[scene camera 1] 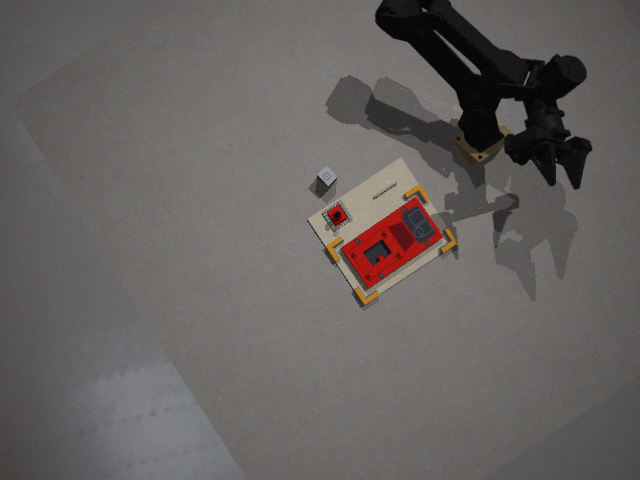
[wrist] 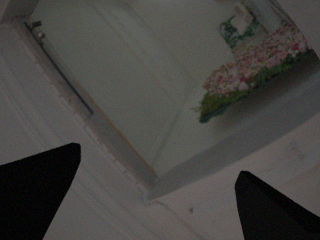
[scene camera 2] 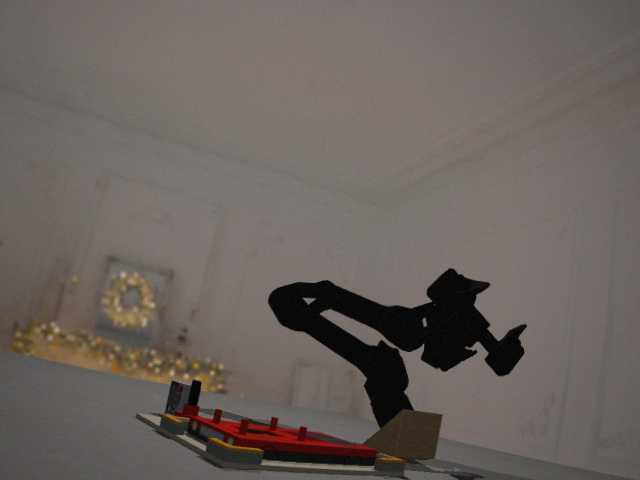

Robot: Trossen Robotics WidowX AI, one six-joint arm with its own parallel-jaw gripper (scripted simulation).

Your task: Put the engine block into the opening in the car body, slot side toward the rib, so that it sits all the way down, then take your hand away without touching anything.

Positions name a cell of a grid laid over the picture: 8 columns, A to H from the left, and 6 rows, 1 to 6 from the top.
Scene:
My gripper shows in scene camera 1 (H3), in the wrist view (E5) and in scene camera 2 (G4).

